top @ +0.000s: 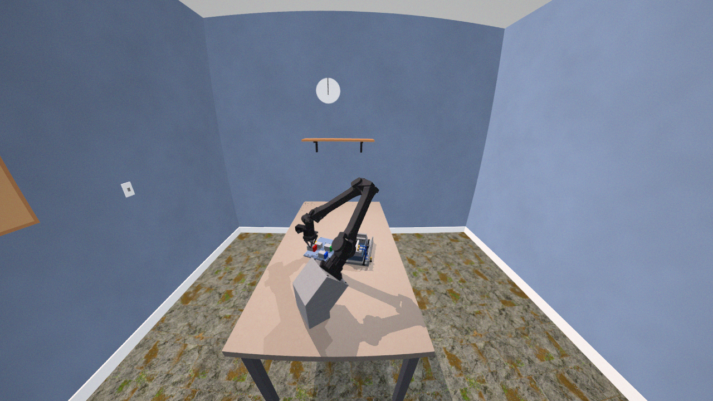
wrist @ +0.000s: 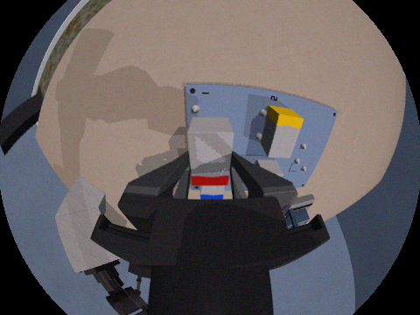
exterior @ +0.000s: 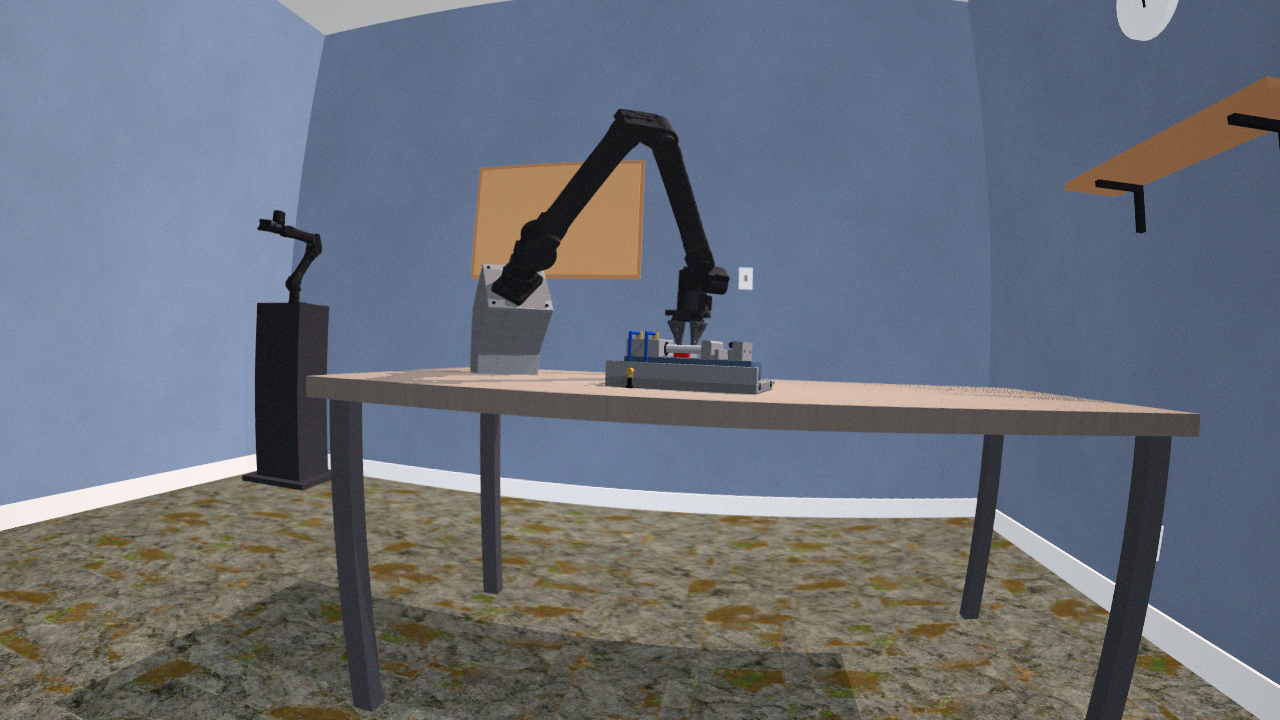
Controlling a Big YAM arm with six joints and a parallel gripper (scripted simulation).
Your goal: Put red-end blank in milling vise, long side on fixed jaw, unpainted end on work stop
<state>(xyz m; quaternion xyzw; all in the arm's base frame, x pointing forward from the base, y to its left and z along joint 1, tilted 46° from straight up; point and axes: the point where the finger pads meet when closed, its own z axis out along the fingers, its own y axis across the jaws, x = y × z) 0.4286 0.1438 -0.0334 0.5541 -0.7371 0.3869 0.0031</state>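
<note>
Now: the work stop 300 mm to the right of my hand, 90 mm ahead of it and 10 mm above it. From my hand the other things lie so: blue-ended blank: 80 mm to the right, 60 mm below, 30 mm behind; yellow-ended blank: 90 mm ahead, 60 mm below, 30 mm to the right; blue plate: 80 mm to the right, 80 mm below, 70 mm ahead.
</note>
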